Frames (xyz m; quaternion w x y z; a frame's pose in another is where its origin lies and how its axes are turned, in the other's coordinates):
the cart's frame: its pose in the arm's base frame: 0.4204 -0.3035 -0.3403 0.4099 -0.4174 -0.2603 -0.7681
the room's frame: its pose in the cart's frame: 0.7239 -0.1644 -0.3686 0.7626 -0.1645 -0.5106 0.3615
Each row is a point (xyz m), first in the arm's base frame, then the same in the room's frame.
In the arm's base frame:
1: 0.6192 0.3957 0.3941
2: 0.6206 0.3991 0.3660
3: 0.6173 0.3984 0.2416
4: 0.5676 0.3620 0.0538
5: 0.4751 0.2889 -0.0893
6: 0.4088 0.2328 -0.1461
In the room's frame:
1: 0.7986 -0.6626 0.9746
2: 0.7839 -0.6472 0.9932
3: 0.7106 -0.5725 1.0605
4: 0.5623 -0.4558 1.1194
5: 0.4035 -0.3605 1.1104
6: 0.3156 -0.3176 1.0758

